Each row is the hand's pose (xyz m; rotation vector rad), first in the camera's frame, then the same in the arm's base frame.
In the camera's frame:
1: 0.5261 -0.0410 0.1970 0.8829 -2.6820 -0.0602
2: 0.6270 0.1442 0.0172 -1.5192 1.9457 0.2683
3: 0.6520 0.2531 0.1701 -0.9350 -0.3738 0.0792
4: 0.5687 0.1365 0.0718 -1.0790 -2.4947 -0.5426
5: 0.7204 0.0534 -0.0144 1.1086 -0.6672 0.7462
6: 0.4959 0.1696 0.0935 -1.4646 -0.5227 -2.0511
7: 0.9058 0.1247 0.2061 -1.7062 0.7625 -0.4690
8: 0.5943 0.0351 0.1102 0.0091 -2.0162 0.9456
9: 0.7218 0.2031 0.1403 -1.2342 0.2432 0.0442
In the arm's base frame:
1: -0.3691 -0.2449 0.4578 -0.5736 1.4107 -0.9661
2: -0.2046 -0.0410 0.5481 -1.1923 0.2319 -1.1598
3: -0.3346 0.0739 0.4722 -1.1215 -2.3065 -0.6169
4: -0.2363 -0.0692 0.4800 -0.0045 1.5870 0.5471
5: -0.2238 -0.0887 0.6719 -0.2797 -1.8178 2.0045
6: -0.2254 -0.0667 0.3979 -0.9084 1.6131 2.4707
7: -0.4779 0.0569 0.7200 -0.8988 -0.9652 -1.7222
8: -0.2987 -0.1510 0.5227 0.7548 1.8118 -0.9788
9: -0.3400 0.0545 0.5608 -1.2105 -1.6180 -0.9960

